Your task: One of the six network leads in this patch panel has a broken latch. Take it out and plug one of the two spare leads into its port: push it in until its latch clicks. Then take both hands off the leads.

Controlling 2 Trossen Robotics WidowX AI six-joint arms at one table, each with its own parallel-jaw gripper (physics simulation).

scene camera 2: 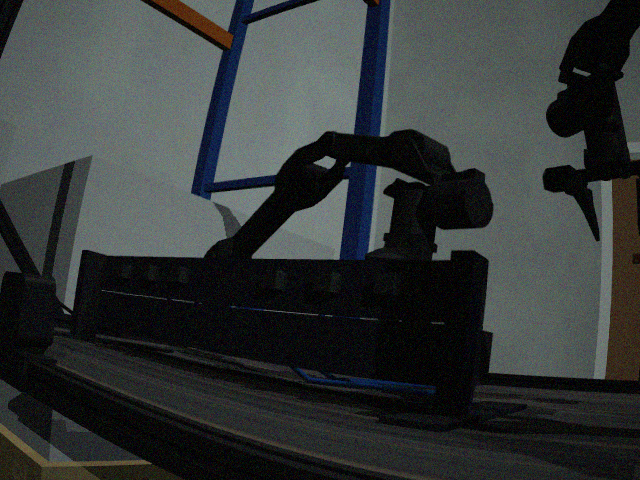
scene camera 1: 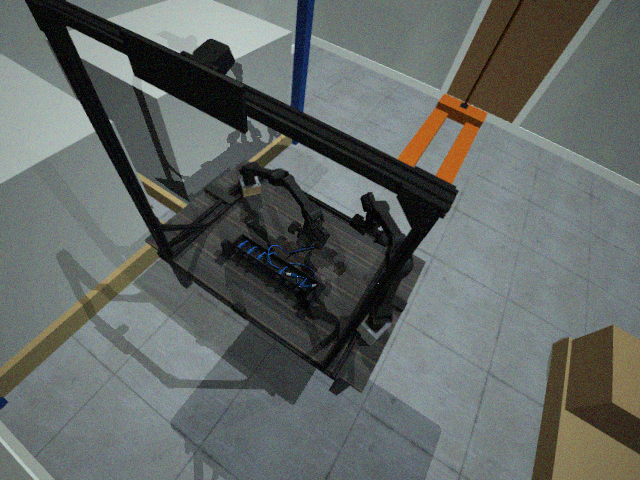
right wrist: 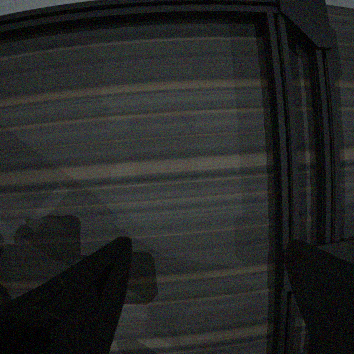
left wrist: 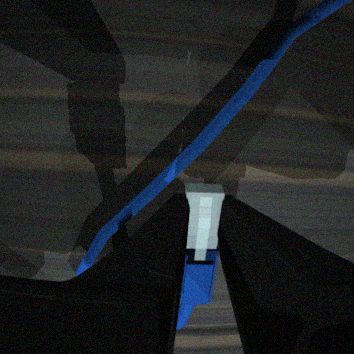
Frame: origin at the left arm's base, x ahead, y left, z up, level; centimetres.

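Seen in the pictures: left gripper, fingertip midpoint: (left wrist: 200,206); right gripper, fingertip midpoint: (scene camera 2: 619,238) (scene camera 1: 369,238) (right wrist: 209,250); left arm's base, origin of the base link: (scene camera 1: 249,180); right arm's base, origin of the base link: (scene camera 1: 375,322).
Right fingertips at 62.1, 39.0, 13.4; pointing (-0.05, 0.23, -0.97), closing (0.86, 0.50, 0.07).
Offsets run from my right fingertips to a thing's top centre, as dx, dy, dz. "pt": to the spot under its first point. Level surfaces: height alone.
The dark patch panel (scene camera 1: 272,267) (scene camera 2: 310,343) stands on the table with several blue leads along it; pale patches mark its upper row in scene camera 2. Pale-ended plugs @(pt +6.6, -28.1, -16.8) (scene camera 1: 313,285) and tangled blue leads lie at its right end in scene camera 1. My left gripper (scene camera 1: 314,245) (left wrist: 200,206) is shut on a lead's clear plug @(-16.5, -22.5, -15.6) (left wrist: 204,220) with a blue boot @(pt -17.1, -21.8, -15.6) (left wrist: 199,282), beside the panel. Its fingertips are hidden behind the panel in scene camera 2. I cannot tell which lead it is. My right gripper (scene camera 1: 357,222) (right wrist: 209,250) is open and empty, away from the panel.
A blue cable @(pt -15.1, -25.9, -19.7) (left wrist: 215,127) crosses diagonally beyond the left fingers. A black frame (scene camera 1: 341,146) spans over the wooden table @(dz -20.3) (scene camera 1: 268,322). Frame rails (right wrist: 280,130) run along the right of the right wrist view. Blue cable (scene camera 2: 361,382) lies at the panel's foot.
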